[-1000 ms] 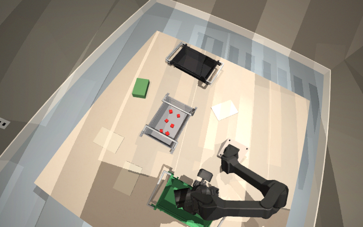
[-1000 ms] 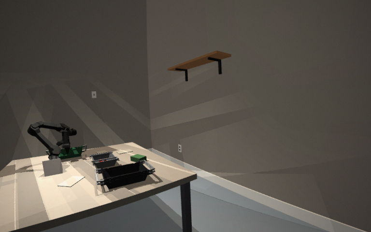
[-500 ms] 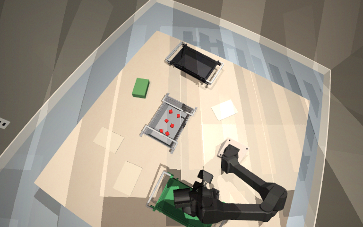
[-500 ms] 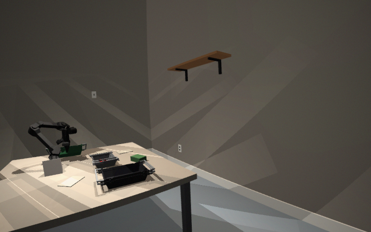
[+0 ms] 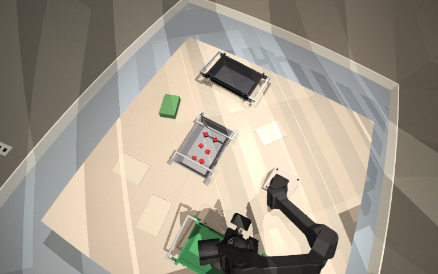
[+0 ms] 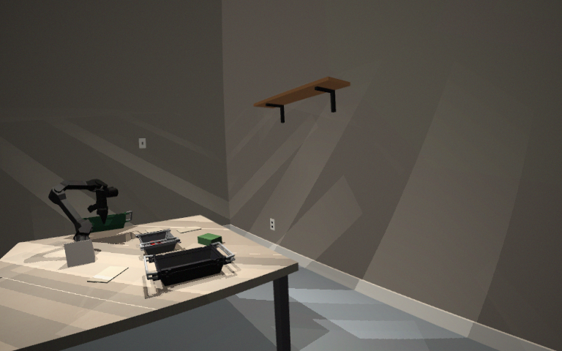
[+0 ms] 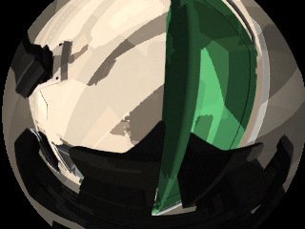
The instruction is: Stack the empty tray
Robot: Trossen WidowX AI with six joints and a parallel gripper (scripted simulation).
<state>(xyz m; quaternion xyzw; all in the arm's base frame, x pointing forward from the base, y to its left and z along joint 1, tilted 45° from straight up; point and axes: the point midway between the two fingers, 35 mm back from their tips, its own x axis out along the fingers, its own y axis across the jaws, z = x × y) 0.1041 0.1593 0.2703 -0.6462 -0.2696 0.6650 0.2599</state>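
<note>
Right now the green tray is 7 cm to the left of my gripper tip. The rest, counted from my gripper tip: green block 54 cm ahead, 42 cm to the right, 10 cm below.
</note>
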